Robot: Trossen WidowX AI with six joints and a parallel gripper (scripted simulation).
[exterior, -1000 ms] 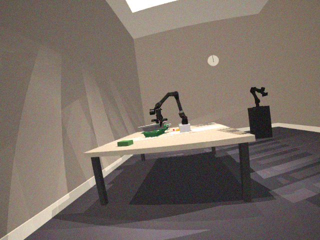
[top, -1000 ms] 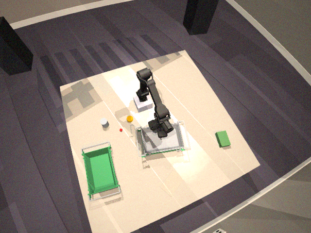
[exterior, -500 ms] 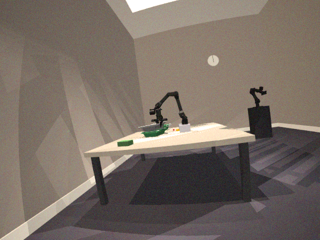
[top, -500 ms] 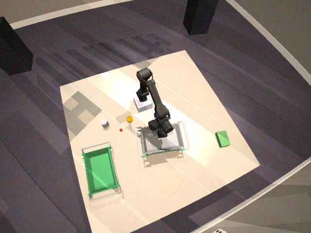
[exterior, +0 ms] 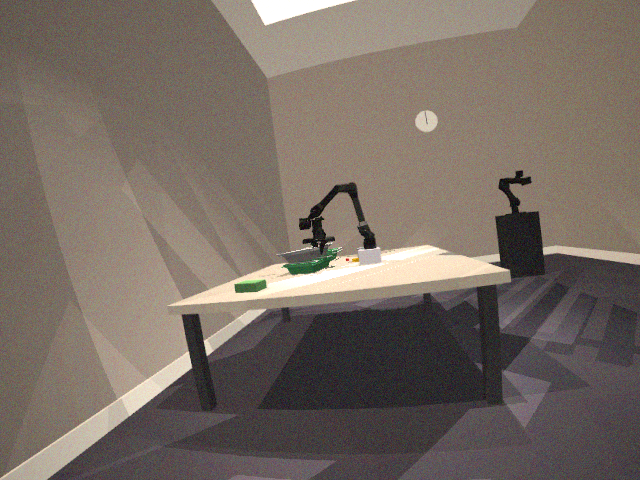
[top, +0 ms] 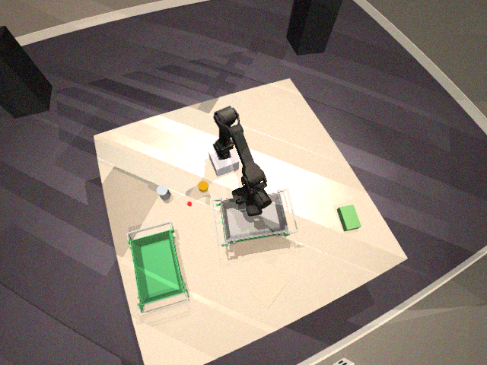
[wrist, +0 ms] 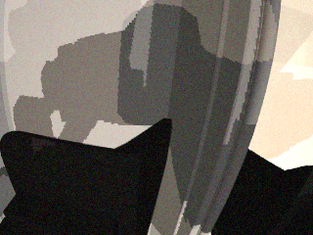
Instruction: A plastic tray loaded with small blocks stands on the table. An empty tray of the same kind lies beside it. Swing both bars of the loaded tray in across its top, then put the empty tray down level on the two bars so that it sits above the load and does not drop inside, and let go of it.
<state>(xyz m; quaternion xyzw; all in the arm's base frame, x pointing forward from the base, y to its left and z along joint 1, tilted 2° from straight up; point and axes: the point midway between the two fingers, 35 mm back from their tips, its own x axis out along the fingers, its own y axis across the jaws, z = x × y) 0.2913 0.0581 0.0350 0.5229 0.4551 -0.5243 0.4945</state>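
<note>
Now: gripper tip 80 mm short of the grey tray, 10 mm to the left of it and 30 mm below it. From my gripper tip the other things lie so: red cube: 90 mm behind, 280 mm to the right, 80 mm below; grey cylinder: 170 mm behind, 390 mm to the right, 50 mm below; yellow disc: 170 mm behind, 200 mm to the right, 80 mm below.
</note>
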